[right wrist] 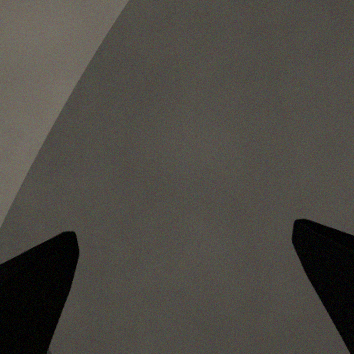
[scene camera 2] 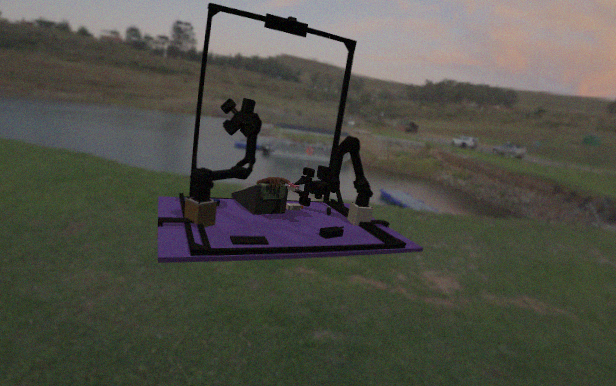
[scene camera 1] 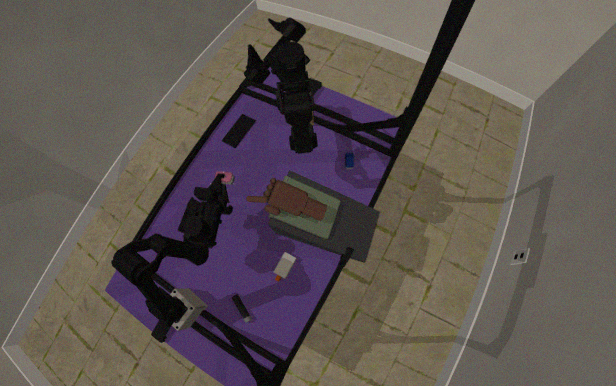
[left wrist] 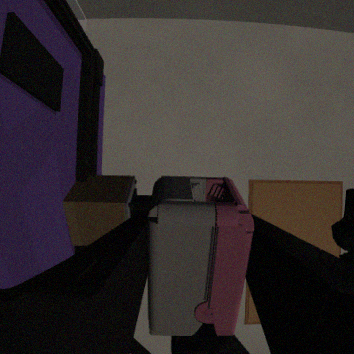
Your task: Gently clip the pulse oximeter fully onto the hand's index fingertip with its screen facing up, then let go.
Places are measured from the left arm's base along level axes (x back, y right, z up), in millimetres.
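Pixels of known places: left gripper, fingertip midpoint: (scene camera 2: pixel 294 187) (scene camera 1: pixel 221 176) (left wrist: pixel 194 223); right gripper, fingertip midpoint: (right wrist: pixel 186 236) (scene camera 2: pixel 232 115) (scene camera 1: pixel 259 32) (left wrist: pixel 353 200); left arm's base, link origin: (scene camera 2: pixel 361 205) (scene camera 1: pixel 175 309); right arm's base, link origin: (scene camera 2: pixel 201 199) (left wrist: pixel 132 209).
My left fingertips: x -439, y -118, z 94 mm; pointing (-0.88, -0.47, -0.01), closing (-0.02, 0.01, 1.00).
Note:
Ahead of a thing's pixels: the offset from my left fingertips to its top centre. "*": to the spot under its first point. Level surfaces: height alone.
A brown hand (scene camera 1: pixel 290 196) (scene camera 2: pixel 272 181) lies on a green pad on a dark sloped stand (scene camera 1: pixel 357 225), its index finger (scene camera 1: pixel 256 199) stretched out to the left in scene camera 1. My left gripper (scene camera 1: pixel 220 179) is shut on the pulse oximeter @(dz +17, dx -3, dy +13 mm) (scene camera 1: pixel 227 177) (scene camera 2: pixel 293 185) (left wrist: pixel 200 260), a grey and pink clip, held above the table. In scene camera 1 it is apart from the fingertip, up and to the left. In the left wrist view its ribbed end faces away from the wrist; I cannot make out the screen. My right gripper (scene camera 1: pixel 260 34) (right wrist: pixel 186 236) is open and empty, raised high.
On the purple table @(dz -199 mm) (scene camera 1: pixel 200 170) lie a flat black rectangle @(* dz -191, dx -214, dy -186 mm) (scene camera 1: pixel 239 131) (scene camera 2: pixel 249 240) (left wrist: pixel 32 60), a blue item @(dz -166, dx -352, dy +266 mm) (scene camera 1: pixel 349 160), a white box @(dz -171, dx +110, dy +306 mm) (scene camera 1: pixel 285 265) with an orange part, and a dark cylinder @(dz -172, dx +312, dy +273 mm) (scene camera 1: pixel 241 307). Black frame rails run along the table's edges.

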